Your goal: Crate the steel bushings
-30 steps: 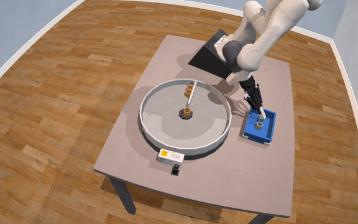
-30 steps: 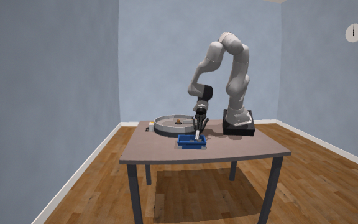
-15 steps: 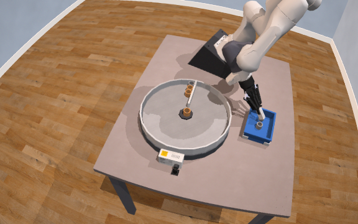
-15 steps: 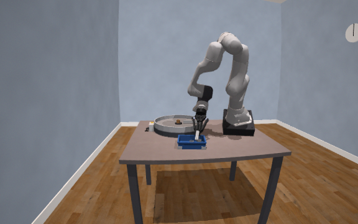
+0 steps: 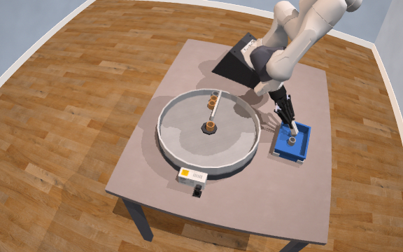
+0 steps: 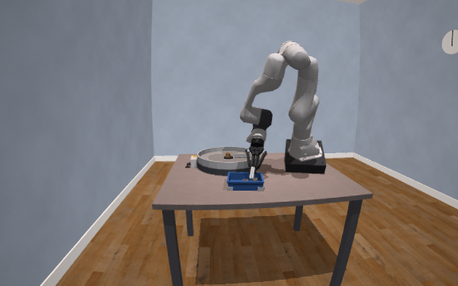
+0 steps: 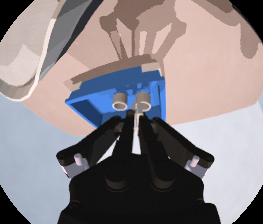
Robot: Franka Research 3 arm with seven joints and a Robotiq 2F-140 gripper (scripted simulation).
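The blue crate is 40 mm ahead of my hand, 20 mm to the left of it and 40 mm below it. Round my hand: grey round turning table: 150 mm ahead, 340 mm to the right, 10 mm below.
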